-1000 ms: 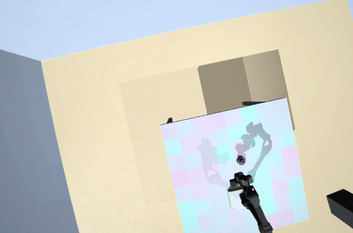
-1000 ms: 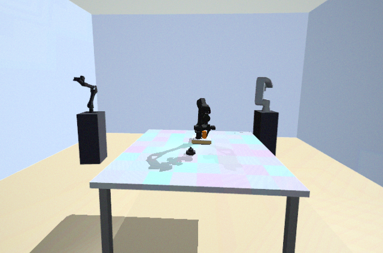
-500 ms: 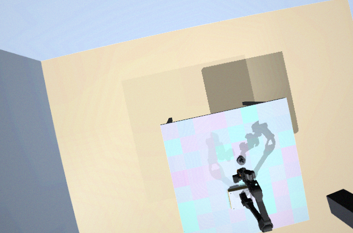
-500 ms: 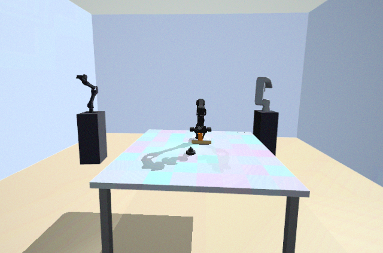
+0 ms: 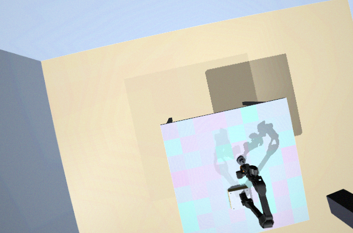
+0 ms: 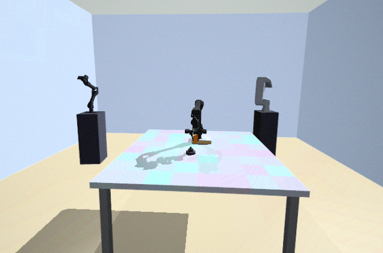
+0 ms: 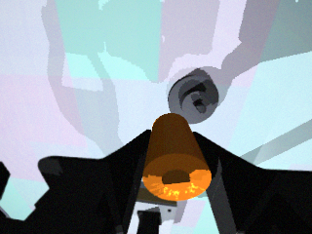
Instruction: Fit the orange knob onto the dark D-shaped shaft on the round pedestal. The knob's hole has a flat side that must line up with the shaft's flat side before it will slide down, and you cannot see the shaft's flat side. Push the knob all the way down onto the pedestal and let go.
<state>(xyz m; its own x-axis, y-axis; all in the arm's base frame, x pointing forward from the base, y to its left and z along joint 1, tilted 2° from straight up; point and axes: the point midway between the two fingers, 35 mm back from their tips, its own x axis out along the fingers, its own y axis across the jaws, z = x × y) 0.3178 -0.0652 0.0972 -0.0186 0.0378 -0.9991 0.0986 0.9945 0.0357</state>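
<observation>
The round pedestal is 10 mm ahead of my gripper tip, 40 mm to the right of it and 80 mm below it. Also, from my gripper tip: orange knob: 20 mm above.
</observation>
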